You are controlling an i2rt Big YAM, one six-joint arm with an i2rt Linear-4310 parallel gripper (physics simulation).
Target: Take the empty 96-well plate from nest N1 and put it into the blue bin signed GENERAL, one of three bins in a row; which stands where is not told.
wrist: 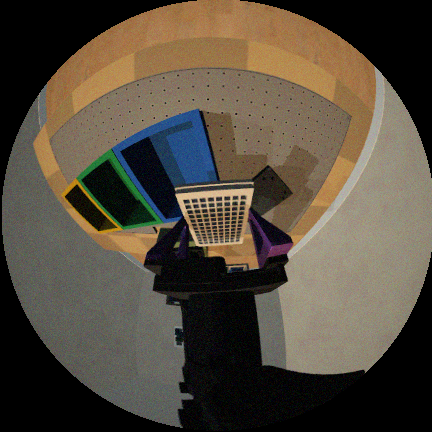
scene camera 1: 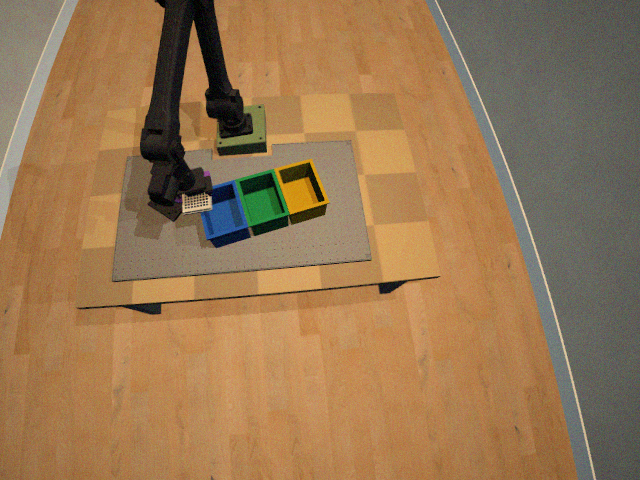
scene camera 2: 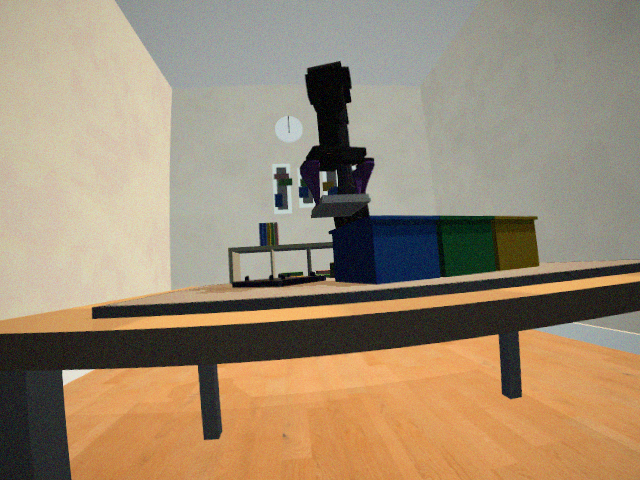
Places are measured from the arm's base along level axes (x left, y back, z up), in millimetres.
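Pixels of known places: gripper, fingertip midpoint: (wrist: 216,213) (scene camera 1: 196,197) (scene camera 2: 340,204); arm's base, origin of the base link: (scene camera 1: 236,127).
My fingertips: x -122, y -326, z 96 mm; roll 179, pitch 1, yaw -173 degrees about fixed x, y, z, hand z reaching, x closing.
Ahead of a thing's pixels: the offset from my fingertips to its middle. Level surfaces: height alone.
The pale 96-well plate {dx +0, dy +17, dz +0 mm} (scene camera 1: 196,205) (scene camera 2: 342,206) (wrist: 218,215) is held between the purple fingers of my gripper (scene camera 1: 193,193) (scene camera 2: 339,195) (wrist: 216,213), which is shut on it. The plate hangs in the air, about level with the bins' top rims or a little higher in scene view 2. In scene view 1 its right end overlaps the left rim of the blue bin (scene camera 1: 225,214) (scene camera 2: 405,248) (wrist: 195,150). The dark nest {dx -112, dy +101, dz -132 mm} (scene camera 1: 162,209) (scene camera 2: 279,281) (wrist: 271,189) lies on the board left of that bin, partly hidden by the arm. No bin sign is readable.
The green bin (scene camera 1: 262,201) (scene camera 2: 467,248) (wrist: 117,190) stands right of the blue one, and the yellow bin (scene camera 1: 301,191) (scene camera 2: 516,245) (wrist: 91,209) right of that. The green arm base (scene camera 1: 258,126) stands behind the grey perforated board {dz -142 mm} (scene camera 1: 310,248) (wrist: 255,95).
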